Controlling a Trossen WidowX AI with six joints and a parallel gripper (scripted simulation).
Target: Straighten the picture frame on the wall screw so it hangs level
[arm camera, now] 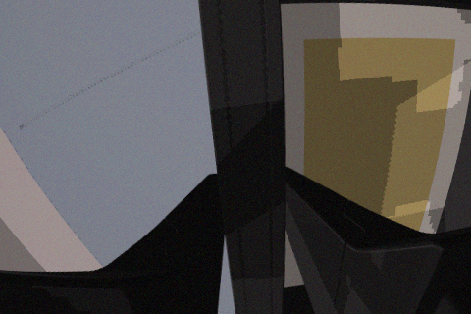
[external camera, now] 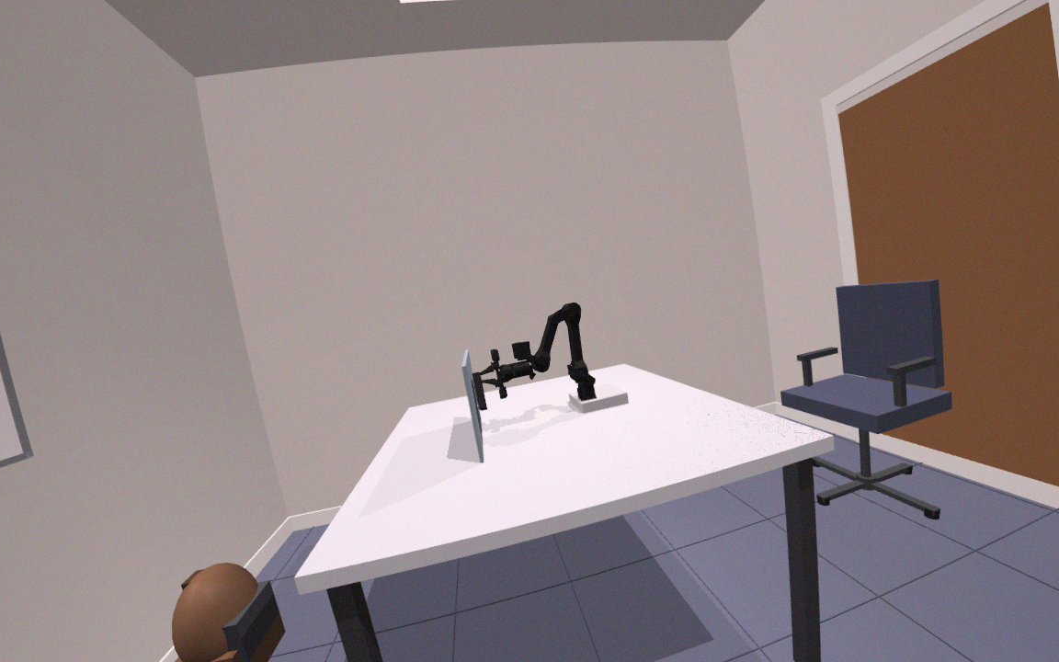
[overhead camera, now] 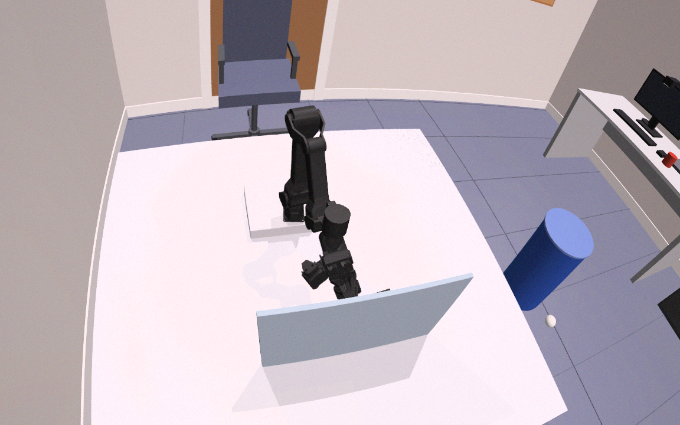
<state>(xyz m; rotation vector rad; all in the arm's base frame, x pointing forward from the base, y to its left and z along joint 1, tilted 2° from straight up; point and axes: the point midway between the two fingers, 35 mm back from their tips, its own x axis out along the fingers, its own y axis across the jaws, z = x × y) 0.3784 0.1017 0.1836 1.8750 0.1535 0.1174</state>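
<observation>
Now: gripper tip 50 mm above the picture frame and 20 mm to the right of it. From my gripper tip the other things lie so: wall panel 60 mm below, 30 mm to the left, 10 mm ahead.
</observation>
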